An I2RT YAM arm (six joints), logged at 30 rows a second.
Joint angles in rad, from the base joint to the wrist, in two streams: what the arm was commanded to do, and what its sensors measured. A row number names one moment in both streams.
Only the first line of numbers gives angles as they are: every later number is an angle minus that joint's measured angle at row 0.
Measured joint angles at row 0:
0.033 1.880 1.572 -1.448 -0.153 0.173
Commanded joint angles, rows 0 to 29:
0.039 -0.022 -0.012 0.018 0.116 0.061
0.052 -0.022 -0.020 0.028 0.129 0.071
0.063 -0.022 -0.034 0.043 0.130 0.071
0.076 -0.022 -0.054 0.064 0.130 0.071
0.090 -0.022 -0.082 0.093 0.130 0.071
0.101 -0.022 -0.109 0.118 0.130 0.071
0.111 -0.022 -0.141 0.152 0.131 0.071
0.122 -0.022 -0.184 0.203 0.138 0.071
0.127 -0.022 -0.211 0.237 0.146 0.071
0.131 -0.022 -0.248 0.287 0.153 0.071
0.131 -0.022 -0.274 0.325 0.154 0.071
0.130 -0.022 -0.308 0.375 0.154 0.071
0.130 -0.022 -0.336 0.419 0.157 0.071
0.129 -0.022 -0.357 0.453 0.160 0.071
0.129 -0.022 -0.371 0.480 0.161 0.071
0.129 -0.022 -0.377 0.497 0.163 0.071
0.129 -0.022 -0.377 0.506 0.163 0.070
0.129 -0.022 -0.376 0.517 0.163 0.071
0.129 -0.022 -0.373 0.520 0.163 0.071
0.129 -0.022 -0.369 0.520 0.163 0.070
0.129 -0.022 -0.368 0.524 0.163 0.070
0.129 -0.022 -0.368 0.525 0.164 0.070
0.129 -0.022 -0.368 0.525 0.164 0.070
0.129 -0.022 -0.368 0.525 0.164 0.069
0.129 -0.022 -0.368 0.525 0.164 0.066
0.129 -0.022 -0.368 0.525 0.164 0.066
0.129 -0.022 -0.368 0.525 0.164 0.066
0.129 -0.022 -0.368 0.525 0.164 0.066
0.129 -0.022 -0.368 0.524 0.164 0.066
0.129 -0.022 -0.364 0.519 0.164 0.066
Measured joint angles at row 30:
0.130 0.000 -0.376 0.520 0.157 0.066
